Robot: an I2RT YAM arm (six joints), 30 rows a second.
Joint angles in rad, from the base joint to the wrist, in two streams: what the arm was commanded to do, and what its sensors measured. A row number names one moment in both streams.
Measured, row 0: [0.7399, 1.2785, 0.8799, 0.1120, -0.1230, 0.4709]
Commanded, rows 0 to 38: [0.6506, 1.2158, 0.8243, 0.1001, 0.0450, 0.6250]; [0.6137, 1.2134, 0.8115, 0.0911, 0.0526, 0.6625]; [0.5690, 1.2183, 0.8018, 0.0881, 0.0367, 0.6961]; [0.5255, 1.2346, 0.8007, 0.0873, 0.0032, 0.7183]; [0.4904, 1.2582, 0.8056, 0.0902, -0.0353, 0.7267]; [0.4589, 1.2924, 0.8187, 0.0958, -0.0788, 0.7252]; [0.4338, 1.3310, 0.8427, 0.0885, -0.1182, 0.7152]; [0.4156, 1.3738, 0.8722, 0.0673, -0.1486, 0.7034]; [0.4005, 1.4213, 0.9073, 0.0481, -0.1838, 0.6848]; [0.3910, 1.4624, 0.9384, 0.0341, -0.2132, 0.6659]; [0.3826, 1.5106, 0.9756, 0.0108, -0.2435, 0.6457]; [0.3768, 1.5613, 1.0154, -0.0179, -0.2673, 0.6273]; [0.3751, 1.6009, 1.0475, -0.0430, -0.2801, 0.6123]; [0.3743, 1.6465, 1.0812, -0.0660, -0.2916, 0.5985]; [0.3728, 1.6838, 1.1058, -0.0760, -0.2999, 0.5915]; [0.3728, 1.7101, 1.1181, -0.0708, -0.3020, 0.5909]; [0.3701, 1.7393, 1.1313, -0.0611, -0.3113, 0.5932]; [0.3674, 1.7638, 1.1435, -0.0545, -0.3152, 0.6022]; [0.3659, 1.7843, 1.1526, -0.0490, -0.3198, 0.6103]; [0.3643, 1.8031, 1.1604, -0.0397, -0.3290, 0.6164]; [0.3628, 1.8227, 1.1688, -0.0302, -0.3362, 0.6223]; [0.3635, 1.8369, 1.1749, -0.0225, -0.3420, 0.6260]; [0.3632, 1.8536, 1.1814, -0.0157, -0.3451, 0.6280]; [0.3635, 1.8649, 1.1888, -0.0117, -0.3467, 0.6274]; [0.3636, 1.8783, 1.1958, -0.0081, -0.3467, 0.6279]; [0.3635, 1.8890, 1.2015, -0.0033, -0.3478, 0.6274]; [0.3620, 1.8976, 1.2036, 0.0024, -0.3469, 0.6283]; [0.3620, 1.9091, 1.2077, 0.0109, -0.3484, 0.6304]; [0.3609, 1.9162, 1.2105, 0.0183, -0.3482, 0.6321]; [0.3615, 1.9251, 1.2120, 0.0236, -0.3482, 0.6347]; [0.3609, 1.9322, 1.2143, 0.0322, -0.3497, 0.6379]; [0.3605, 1.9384, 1.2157, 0.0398, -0.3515, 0.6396]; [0.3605, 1.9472, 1.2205, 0.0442, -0.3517, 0.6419]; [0.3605, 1.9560, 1.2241, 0.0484, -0.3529, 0.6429]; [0.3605, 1.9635, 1.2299, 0.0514, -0.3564, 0.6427]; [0.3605, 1.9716, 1.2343, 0.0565, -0.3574, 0.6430]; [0.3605, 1.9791, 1.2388, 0.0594, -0.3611, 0.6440]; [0.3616, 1.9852, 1.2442, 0.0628, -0.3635, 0.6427]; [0.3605, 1.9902, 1.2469, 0.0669, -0.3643, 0.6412]
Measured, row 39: [0.3637, 1.9823, 1.2095, 0.0471, -0.3534, 0.6353]
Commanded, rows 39 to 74: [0.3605, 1.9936, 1.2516, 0.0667, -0.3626, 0.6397]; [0.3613, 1.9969, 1.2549, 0.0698, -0.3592, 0.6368]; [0.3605, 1.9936, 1.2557, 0.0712, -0.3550, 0.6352]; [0.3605, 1.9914, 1.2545, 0.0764, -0.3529, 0.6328]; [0.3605, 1.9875, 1.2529, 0.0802, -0.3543, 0.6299]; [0.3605, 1.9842, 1.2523, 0.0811, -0.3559, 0.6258]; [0.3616, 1.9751, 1.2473, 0.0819, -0.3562, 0.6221]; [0.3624, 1.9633, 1.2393, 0.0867, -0.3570, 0.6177]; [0.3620, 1.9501, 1.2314, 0.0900, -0.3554, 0.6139]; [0.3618, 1.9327, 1.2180, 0.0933, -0.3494, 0.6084]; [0.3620, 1.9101, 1.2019, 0.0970, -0.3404, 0.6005]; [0.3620, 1.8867, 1.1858, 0.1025, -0.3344, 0.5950]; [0.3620, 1.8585, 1.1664, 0.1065, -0.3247, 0.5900]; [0.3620, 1.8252, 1.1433, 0.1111, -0.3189, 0.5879]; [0.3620, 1.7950, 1.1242, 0.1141, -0.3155, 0.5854]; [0.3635, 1.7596, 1.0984, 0.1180, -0.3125, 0.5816]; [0.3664, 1.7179, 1.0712, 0.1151, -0.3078, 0.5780]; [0.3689, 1.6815, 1.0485, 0.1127, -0.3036, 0.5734]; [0.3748, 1.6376, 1.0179, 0.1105, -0.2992, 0.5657]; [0.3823, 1.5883, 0.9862, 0.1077, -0.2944, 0.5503]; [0.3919, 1.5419, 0.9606, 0.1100, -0.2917, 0.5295]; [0.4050, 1.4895, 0.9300, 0.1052, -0.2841, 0.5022]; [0.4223, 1.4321, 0.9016, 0.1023, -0.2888, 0.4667]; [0.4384, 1.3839, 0.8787, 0.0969, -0.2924, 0.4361]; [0.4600, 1.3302, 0.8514, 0.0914, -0.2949, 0.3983]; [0.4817, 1.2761, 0.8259, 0.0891, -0.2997, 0.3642]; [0.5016, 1.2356, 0.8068, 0.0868, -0.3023, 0.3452]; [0.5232, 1.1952, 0.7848, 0.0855, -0.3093, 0.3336]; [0.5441, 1.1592, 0.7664, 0.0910, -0.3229, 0.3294]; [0.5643, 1.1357, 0.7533, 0.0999, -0.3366, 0.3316]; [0.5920, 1.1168, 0.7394, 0.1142, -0.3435, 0.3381]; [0.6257, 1.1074, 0.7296, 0.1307, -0.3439, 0.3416]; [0.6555, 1.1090, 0.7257, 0.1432, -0.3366, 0.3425]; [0.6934, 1.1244, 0.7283, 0.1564, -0.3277, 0.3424]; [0.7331, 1.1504, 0.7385, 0.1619, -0.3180, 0.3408]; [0.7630, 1.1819, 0.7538, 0.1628, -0.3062, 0.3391]
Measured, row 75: [0.6960, 1.1336, 0.7368, 0.1371, -0.3206, 0.3664]
